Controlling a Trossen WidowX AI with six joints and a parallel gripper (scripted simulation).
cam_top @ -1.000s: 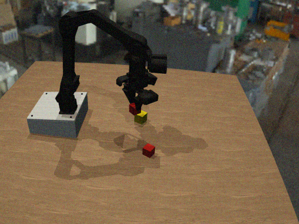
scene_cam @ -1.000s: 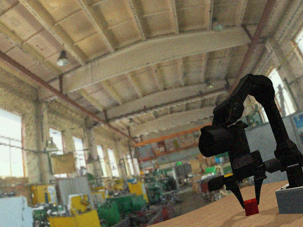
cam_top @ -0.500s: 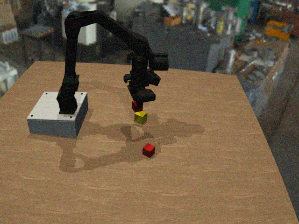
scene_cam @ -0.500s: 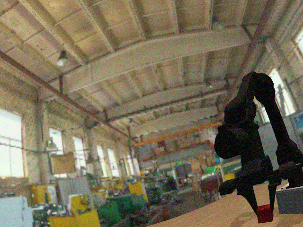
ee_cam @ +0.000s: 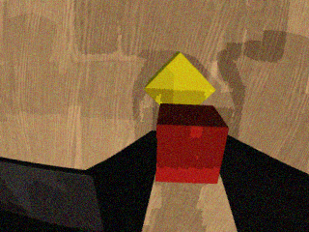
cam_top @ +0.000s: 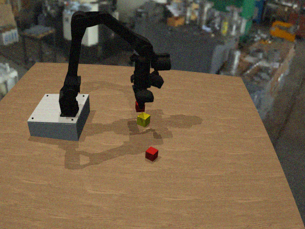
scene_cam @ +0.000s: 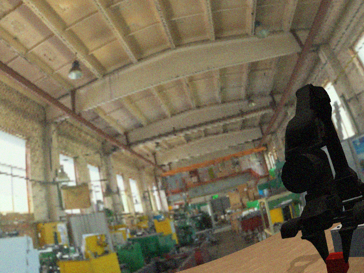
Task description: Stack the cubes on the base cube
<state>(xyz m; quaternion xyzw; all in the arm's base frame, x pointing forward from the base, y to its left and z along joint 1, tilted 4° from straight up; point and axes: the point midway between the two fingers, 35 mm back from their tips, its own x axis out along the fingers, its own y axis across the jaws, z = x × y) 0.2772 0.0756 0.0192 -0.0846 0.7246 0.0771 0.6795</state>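
Now: gripper tip 7 cm above the yellow cube, 2 cm short of it and 1 cm to the right of it.
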